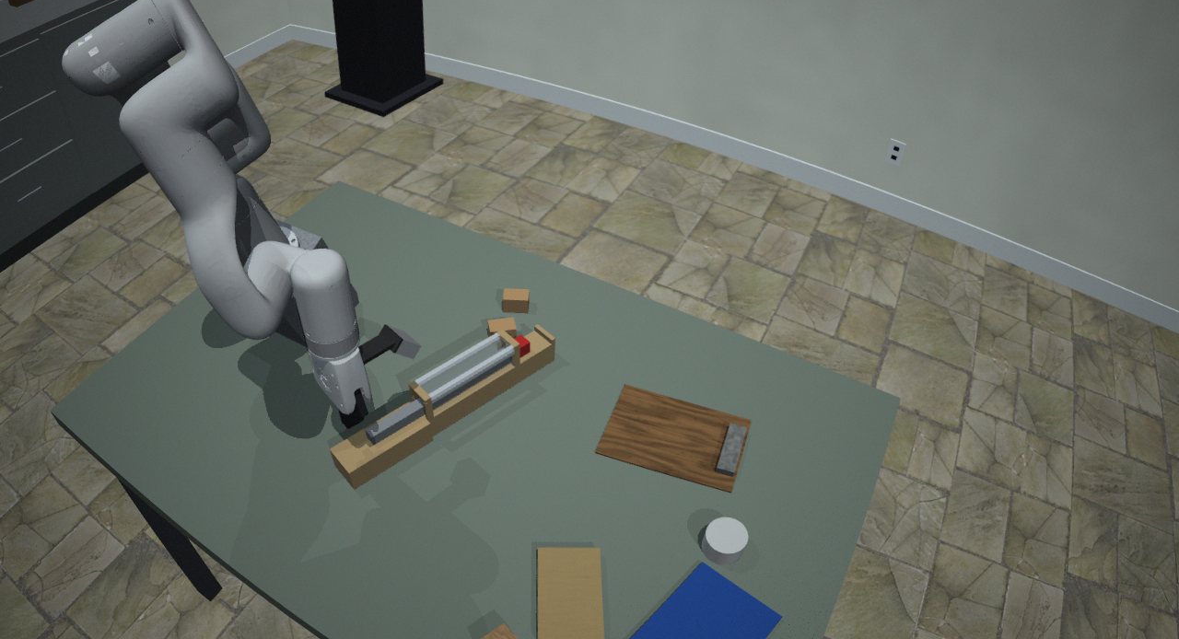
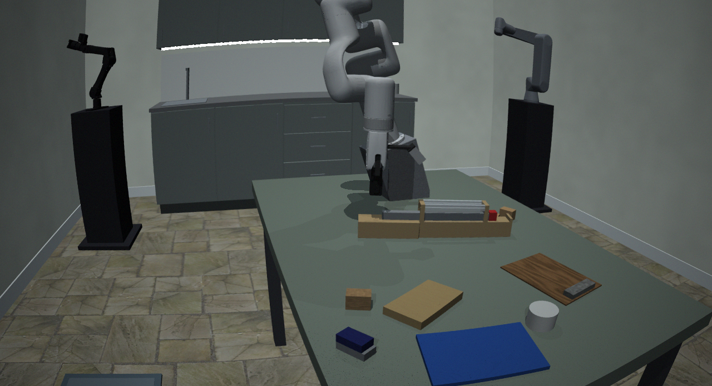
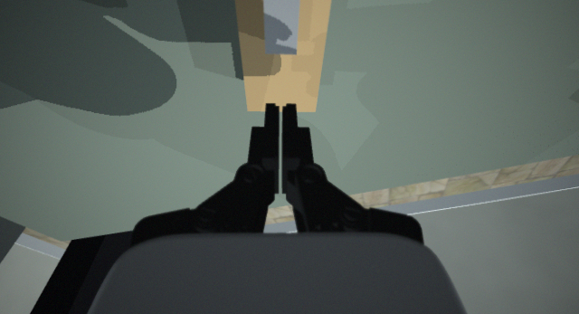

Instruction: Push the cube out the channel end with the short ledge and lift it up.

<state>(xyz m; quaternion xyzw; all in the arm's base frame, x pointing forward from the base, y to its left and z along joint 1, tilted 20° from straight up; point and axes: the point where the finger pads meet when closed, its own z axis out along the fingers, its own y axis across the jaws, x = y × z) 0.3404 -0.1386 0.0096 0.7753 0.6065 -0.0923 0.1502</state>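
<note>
My gripper is now 32 cm to the right of the red cube, 8 cm short of it and 7 cm above it. Also, from my hand: blue mat 59 cm ahead, 13 cm below, 3 cm to the left; then channel 21 cm to the left, 7 cm below, 5 cm ahead; then tan plank 40 cm ahead, 12 cm below, 1 cm to the right.
</note>
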